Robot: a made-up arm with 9 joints.
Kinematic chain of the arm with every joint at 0, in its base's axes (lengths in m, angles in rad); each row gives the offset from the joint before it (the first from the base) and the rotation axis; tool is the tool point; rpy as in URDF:
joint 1: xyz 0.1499 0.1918 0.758 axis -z
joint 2: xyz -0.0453 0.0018 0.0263 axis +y
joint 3: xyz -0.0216 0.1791 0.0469 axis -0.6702 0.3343 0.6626
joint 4: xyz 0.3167 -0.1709 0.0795 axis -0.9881 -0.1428 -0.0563
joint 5: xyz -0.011 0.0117 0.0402 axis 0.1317 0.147 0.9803
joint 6: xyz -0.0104 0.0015 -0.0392 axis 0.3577 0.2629 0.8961
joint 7: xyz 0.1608 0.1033 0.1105 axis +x
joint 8: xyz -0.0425 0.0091 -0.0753 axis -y
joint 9: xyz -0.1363 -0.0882 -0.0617 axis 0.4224 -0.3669 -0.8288
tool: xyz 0.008 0.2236 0.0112 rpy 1.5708 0 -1.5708
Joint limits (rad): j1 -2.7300..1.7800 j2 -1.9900..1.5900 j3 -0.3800..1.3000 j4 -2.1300..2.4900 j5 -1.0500..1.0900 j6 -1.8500..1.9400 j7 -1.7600..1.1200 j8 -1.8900..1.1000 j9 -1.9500..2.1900
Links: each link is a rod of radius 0.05 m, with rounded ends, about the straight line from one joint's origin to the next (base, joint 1, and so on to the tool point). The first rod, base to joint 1, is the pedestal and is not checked.
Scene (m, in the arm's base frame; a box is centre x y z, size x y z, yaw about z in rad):
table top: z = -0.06
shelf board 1: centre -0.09 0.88 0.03 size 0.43 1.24 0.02 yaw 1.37
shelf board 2: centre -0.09 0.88 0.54 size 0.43 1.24 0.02 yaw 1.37
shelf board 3: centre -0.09 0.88 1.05 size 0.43 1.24 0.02 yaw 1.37
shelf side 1: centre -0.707 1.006 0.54 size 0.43 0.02 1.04 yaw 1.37
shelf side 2: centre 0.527 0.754 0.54 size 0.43 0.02 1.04 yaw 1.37
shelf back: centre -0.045 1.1 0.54 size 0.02 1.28 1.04 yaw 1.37
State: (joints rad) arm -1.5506 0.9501 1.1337 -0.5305 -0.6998 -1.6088 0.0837 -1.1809 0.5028
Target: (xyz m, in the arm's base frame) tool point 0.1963 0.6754 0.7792
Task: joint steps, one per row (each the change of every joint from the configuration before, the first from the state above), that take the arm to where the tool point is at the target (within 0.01 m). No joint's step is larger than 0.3 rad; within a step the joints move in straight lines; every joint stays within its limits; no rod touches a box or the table.
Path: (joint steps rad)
1: -0.2137 -0.1464 -0.0608 0.0199 -0.1741 0.0014 -0.0295 -0.1212 0.1652
2: -0.2137 -0.1465 -0.0609 0.0199 -0.1740 0.0014 -0.0294 -0.1212 0.1651
3: 0.2168 -0.0730 -0.1022 0.0044 0.0342 -0.0749 -0.0050 0.0668 -0.0295
4: 0.2167 -0.0731 -0.1023 0.0043 0.0342 -0.0749 -0.0050 0.0667 -0.0294
5: 0.2168 -0.0731 -0.1023 0.0043 0.0342 -0.0749 -0.0050 0.0668 -0.0295

